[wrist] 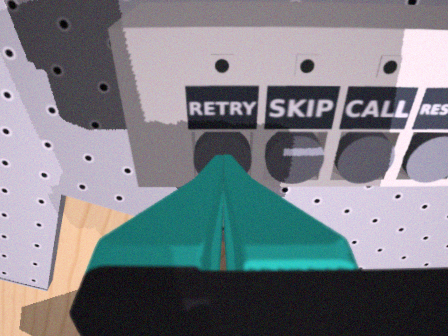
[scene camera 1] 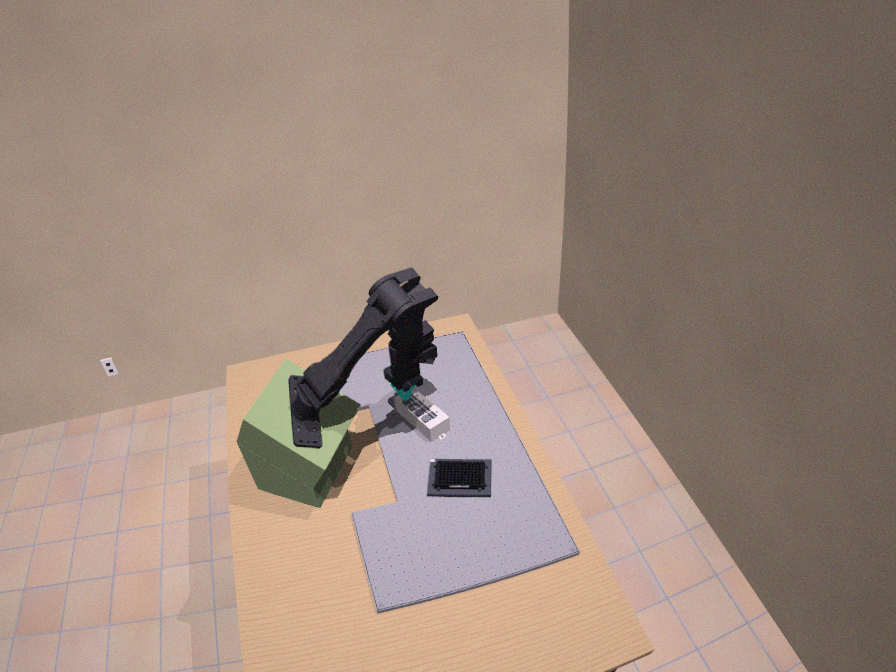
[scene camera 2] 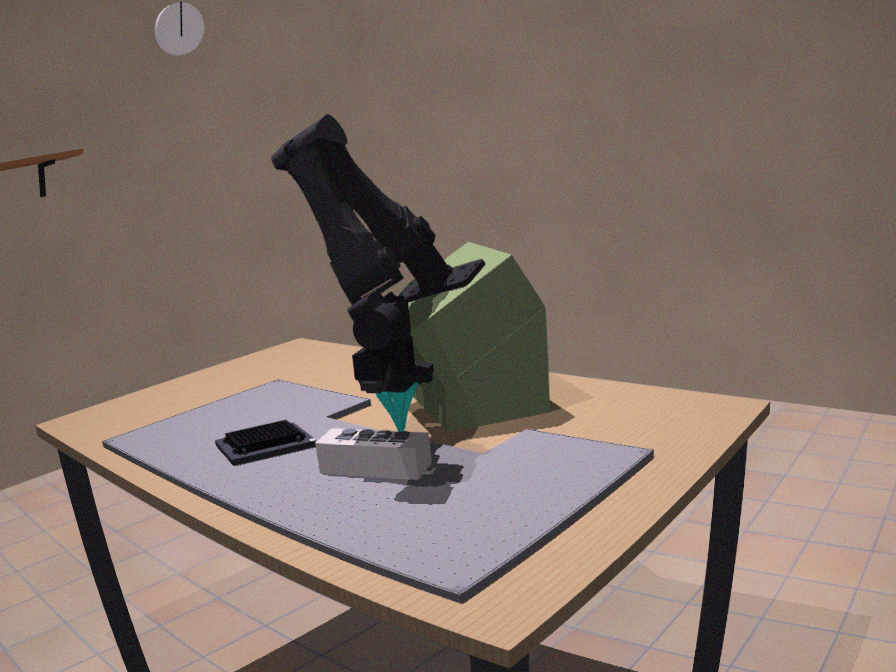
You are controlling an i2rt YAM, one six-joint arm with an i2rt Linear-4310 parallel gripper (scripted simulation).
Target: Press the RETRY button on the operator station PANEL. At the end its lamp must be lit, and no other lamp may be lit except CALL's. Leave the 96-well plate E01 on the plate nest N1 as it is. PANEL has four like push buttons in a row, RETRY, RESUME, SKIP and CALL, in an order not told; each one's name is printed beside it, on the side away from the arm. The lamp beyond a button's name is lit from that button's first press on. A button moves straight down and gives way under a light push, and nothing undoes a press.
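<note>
My gripper [scene camera 2: 401, 430], [scene camera 1: 406, 400], [wrist: 223, 168]. Black 96-well plate [scene camera 2: 273, 434], [scene camera 1: 455, 478]; out of frame in the wrist view. Panel [scene camera 1: 439, 424], [wrist: 179, 76].
</note>
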